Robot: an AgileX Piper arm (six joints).
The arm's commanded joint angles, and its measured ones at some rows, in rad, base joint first. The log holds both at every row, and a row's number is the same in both.
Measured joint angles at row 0: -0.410 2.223 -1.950 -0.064 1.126 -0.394
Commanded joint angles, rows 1 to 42: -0.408 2.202 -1.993 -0.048 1.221 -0.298; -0.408 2.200 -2.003 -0.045 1.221 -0.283; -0.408 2.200 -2.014 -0.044 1.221 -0.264; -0.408 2.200 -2.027 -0.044 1.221 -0.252; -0.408 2.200 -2.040 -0.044 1.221 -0.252; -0.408 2.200 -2.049 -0.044 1.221 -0.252; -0.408 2.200 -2.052 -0.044 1.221 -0.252; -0.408 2.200 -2.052 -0.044 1.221 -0.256; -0.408 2.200 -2.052 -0.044 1.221 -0.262; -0.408 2.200 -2.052 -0.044 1.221 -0.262; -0.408 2.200 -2.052 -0.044 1.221 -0.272; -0.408 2.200 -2.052 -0.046 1.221 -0.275; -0.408 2.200 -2.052 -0.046 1.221 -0.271; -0.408 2.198 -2.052 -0.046 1.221 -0.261; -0.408 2.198 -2.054 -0.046 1.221 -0.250; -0.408 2.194 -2.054 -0.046 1.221 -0.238; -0.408 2.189 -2.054 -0.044 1.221 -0.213; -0.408 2.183 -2.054 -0.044 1.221 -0.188; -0.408 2.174 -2.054 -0.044 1.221 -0.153; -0.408 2.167 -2.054 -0.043 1.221 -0.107; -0.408 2.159 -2.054 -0.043 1.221 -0.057; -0.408 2.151 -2.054 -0.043 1.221 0.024; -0.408 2.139 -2.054 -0.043 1.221 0.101; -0.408 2.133 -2.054 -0.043 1.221 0.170; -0.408 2.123 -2.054 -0.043 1.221 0.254; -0.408 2.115 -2.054 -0.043 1.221 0.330; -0.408 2.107 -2.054 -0.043 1.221 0.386; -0.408 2.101 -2.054 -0.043 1.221 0.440; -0.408 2.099 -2.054 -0.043 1.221 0.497; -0.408 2.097 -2.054 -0.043 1.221 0.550; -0.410 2.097 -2.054 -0.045 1.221 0.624; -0.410 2.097 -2.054 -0.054 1.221 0.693; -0.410 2.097 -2.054 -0.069 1.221 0.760; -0.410 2.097 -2.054 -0.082 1.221 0.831; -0.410 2.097 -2.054 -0.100 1.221 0.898; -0.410 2.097 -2.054 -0.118 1.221 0.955; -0.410 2.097 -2.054 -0.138 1.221 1.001; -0.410 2.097 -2.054 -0.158 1.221 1.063; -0.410 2.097 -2.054 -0.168 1.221 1.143; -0.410 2.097 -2.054 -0.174 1.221 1.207; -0.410 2.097 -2.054 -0.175 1.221 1.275; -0.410 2.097 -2.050 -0.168 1.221 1.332
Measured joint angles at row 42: -0.410 2.109 -2.051 -0.142 1.129 1.102
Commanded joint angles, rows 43 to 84: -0.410 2.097 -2.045 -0.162 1.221 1.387; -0.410 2.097 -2.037 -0.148 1.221 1.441; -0.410 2.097 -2.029 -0.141 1.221 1.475; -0.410 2.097 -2.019 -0.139 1.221 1.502; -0.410 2.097 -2.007 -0.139 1.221 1.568; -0.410 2.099 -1.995 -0.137 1.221 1.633; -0.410 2.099 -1.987 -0.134 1.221 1.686; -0.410 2.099 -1.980 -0.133 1.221 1.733; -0.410 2.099 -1.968 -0.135 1.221 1.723; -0.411 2.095 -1.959 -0.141 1.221 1.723; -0.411 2.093 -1.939 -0.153 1.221 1.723; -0.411 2.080 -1.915 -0.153 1.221 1.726; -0.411 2.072 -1.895 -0.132 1.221 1.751; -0.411 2.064 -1.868 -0.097 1.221 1.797; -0.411 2.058 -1.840 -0.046 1.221 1.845; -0.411 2.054 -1.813 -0.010 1.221 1.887; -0.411 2.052 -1.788 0.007 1.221 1.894; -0.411 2.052 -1.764 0.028 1.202 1.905; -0.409 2.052 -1.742 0.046 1.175 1.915; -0.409 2.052 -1.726 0.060 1.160 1.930; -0.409 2.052 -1.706 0.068 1.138 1.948; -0.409 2.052 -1.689 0.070 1.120 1.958; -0.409 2.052 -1.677 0.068 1.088 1.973; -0.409 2.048 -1.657 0.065 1.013 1.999; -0.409 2.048 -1.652 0.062 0.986 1.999; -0.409 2.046 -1.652 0.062 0.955 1.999; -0.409 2.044 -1.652 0.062 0.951 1.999; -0.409 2.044 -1.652 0.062 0.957 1.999; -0.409 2.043 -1.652 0.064 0.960 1.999; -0.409 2.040 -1.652 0.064 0.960 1.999; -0.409 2.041 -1.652 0.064 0.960 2.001; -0.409 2.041 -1.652 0.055 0.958 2.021; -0.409 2.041 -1.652 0.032 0.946 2.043; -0.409 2.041 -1.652 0.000 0.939 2.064; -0.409 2.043 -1.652 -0.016 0.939 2.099; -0.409 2.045 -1.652 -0.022 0.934 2.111; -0.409 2.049 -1.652 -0.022 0.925 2.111; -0.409 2.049 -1.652 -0.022 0.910 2.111; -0.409 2.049 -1.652 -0.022 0.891 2.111; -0.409 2.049 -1.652 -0.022 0.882 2.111; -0.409 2.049 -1.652 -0.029 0.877 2.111; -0.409 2.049 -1.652 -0.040 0.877 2.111
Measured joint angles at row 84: -0.408 2.041 -1.662 -0.011 0.879 1.957
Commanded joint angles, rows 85 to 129: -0.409 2.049 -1.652 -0.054 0.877 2.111; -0.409 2.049 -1.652 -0.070 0.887 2.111; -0.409 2.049 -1.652 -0.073 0.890 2.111; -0.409 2.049 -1.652 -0.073 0.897 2.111; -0.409 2.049 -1.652 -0.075 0.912 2.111; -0.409 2.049 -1.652 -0.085 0.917 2.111; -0.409 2.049 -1.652 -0.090 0.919 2.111; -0.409 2.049 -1.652 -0.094 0.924 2.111; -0.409 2.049 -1.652 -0.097 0.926 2.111; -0.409 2.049 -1.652 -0.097 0.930 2.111; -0.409 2.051 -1.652 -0.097 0.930 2.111; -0.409 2.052 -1.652 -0.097 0.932 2.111; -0.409 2.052 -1.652 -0.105 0.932 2.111; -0.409 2.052 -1.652 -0.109 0.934 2.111; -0.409 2.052 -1.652 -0.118 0.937 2.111; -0.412 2.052 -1.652 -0.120 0.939 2.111; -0.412 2.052 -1.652 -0.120 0.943 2.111; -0.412 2.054 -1.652 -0.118 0.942 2.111; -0.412 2.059 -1.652 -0.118 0.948 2.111; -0.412 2.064 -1.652 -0.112 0.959 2.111; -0.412 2.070 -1.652 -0.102 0.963 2.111; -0.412 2.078 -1.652 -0.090 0.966 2.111; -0.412 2.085 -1.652 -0.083 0.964 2.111; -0.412 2.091 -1.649 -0.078 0.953 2.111; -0.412 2.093 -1.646 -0.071 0.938 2.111; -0.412 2.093 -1.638 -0.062 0.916 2.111; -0.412 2.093 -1.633 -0.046 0.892 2.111; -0.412 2.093 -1.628 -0.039 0.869 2.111; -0.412 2.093 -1.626 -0.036 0.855 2.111; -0.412 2.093 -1.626 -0.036 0.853 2.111; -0.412 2.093 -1.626 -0.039 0.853 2.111; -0.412 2.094 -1.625 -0.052 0.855 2.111; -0.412 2.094 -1.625 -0.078 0.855 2.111; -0.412 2.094 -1.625 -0.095 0.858 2.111; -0.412 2.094 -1.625 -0.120 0.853 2.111; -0.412 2.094 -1.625 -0.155 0.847 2.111; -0.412 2.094 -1.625 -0.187 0.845 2.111; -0.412 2.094 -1.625 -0.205 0.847 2.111; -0.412 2.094 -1.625 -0.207 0.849 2.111; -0.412 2.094 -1.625 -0.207 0.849 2.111; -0.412 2.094 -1.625 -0.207 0.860 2.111; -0.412 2.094 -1.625 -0.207 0.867 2.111; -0.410 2.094 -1.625 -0.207 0.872 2.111; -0.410 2.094 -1.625 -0.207 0.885 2.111; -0.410 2.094 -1.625 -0.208 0.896 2.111
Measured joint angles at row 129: -0.412 2.101 -1.627 -0.190 0.834 1.957
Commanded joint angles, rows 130 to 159: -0.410 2.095 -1.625 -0.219 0.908 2.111; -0.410 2.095 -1.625 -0.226 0.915 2.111; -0.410 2.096 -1.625 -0.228 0.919 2.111; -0.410 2.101 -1.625 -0.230 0.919 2.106; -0.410 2.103 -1.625 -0.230 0.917 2.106; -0.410 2.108 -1.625 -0.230 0.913 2.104; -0.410 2.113 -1.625 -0.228 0.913 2.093; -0.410 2.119 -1.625 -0.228 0.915 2.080; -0.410 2.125 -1.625 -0.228 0.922 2.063; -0.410 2.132 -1.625 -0.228 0.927 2.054; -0.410 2.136 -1.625 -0.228 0.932 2.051; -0.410 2.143 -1.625 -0.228 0.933 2.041; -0.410 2.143 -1.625 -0.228 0.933 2.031; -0.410 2.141 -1.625 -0.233 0.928 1.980; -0.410 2.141 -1.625 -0.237 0.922 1.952; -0.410 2.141 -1.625 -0.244 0.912 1.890; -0.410 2.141 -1.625 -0.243 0.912 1.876; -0.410 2.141 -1.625 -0.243 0.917 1.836; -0.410 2.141 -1.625 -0.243 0.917 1.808; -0.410 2.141 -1.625 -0.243 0.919 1.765; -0.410 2.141 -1.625 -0.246 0.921 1.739; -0.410 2.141 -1.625 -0.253 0.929 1.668; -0.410 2.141 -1.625 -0.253 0.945 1.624; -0.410 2.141 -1.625 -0.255 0.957 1.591; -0.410 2.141 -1.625 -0.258 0.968 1.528; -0.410 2.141 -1.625 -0.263 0.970 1.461; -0.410 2.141 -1.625 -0.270 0.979 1.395; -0.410 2.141 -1.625 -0.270 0.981 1.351; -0.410 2.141 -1.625 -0.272 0.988 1.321; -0.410 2.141 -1.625 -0.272 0.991 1.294
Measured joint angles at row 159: -0.406 2.123 -1.637 -0.254 0.939 1.440
